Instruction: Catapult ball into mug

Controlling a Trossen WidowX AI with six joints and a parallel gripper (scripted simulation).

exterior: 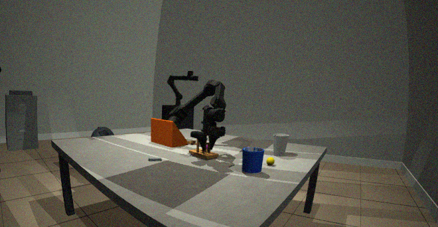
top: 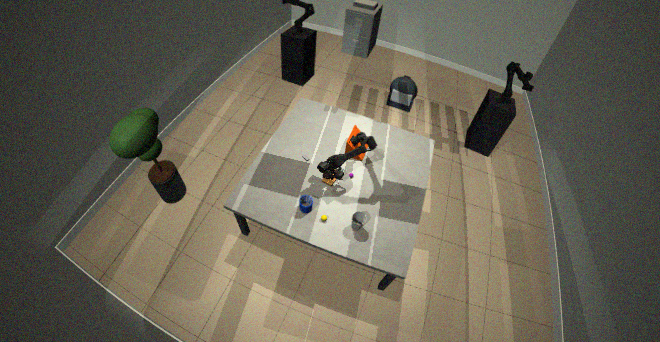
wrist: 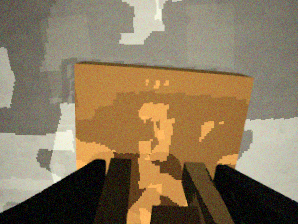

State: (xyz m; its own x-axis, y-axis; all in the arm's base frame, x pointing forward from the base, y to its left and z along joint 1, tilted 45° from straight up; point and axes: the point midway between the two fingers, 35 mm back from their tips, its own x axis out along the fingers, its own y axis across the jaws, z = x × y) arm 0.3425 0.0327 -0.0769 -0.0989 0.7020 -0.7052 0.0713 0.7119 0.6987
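My gripper tip is now 110 mm past the purple ball, 130 mm to the right of it and 20 mm above it. Also, from my gripper tip: blue mug (290 mm ahead, 40 mm to the right, 10 mm below); then dark flat object (100 mm behind, 250 mm to the right, 30 mm below); then wooden catapult (70 mm behind, 30 mm to the left, 20 mm above).
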